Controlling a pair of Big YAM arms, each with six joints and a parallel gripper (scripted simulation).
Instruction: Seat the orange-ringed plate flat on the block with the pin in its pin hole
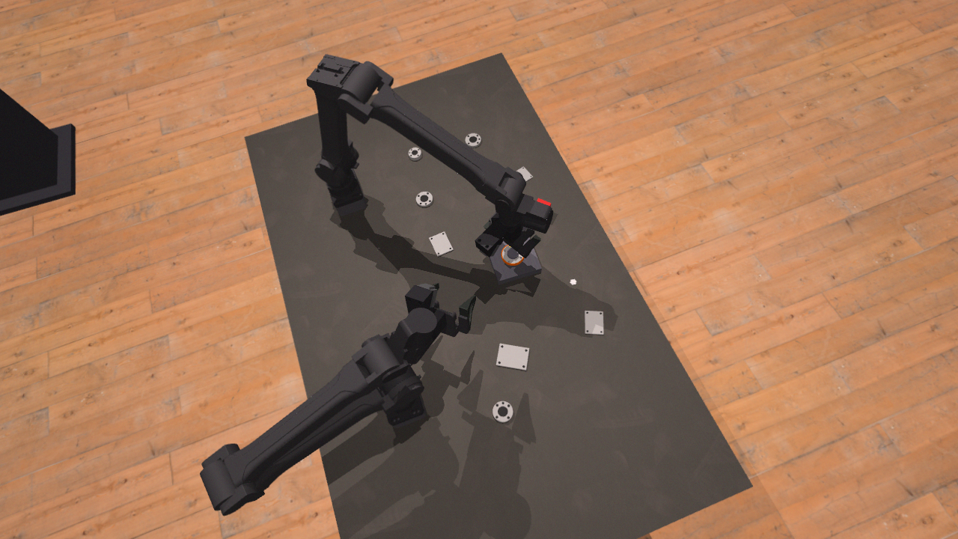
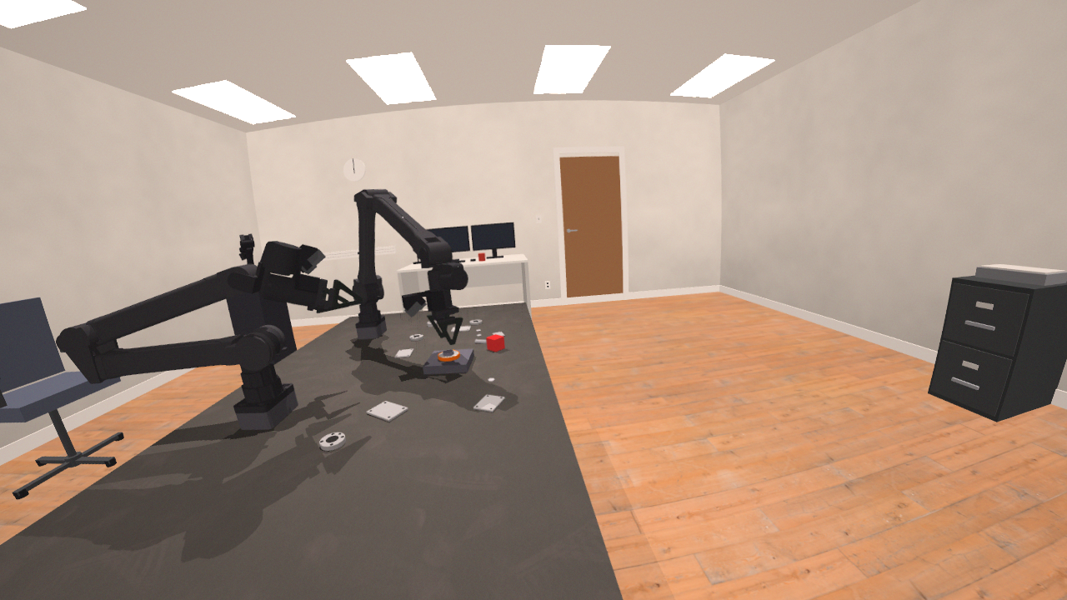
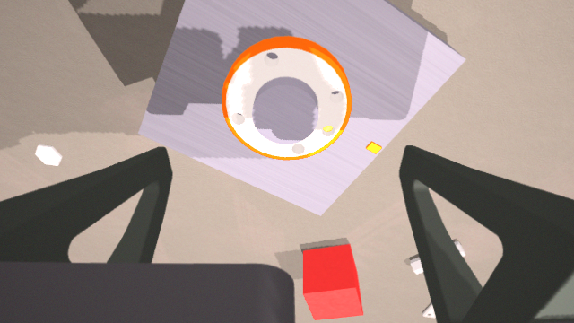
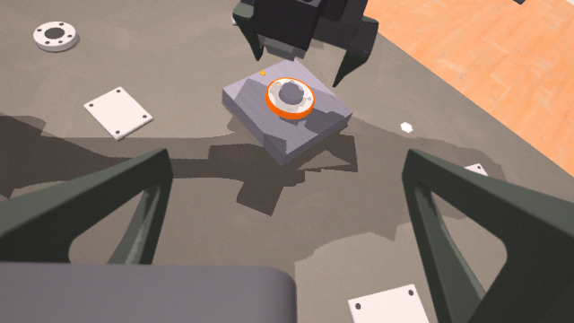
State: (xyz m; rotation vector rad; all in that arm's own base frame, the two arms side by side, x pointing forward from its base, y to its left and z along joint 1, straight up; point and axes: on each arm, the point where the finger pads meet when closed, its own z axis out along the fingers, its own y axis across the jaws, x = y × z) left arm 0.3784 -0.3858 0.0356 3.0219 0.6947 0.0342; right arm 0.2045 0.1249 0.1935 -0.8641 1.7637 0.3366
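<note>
The orange-ringed plate lies 50 mm below my left hand. The rest, counted from my left hand: red cube: 130 mm ahead, 110 mm to the left, 60 mm below; small rod: 180 mm to the left, 80 mm below, 70 mm ahead; grey block: 60 mm below, 30 mm to the left.
</note>
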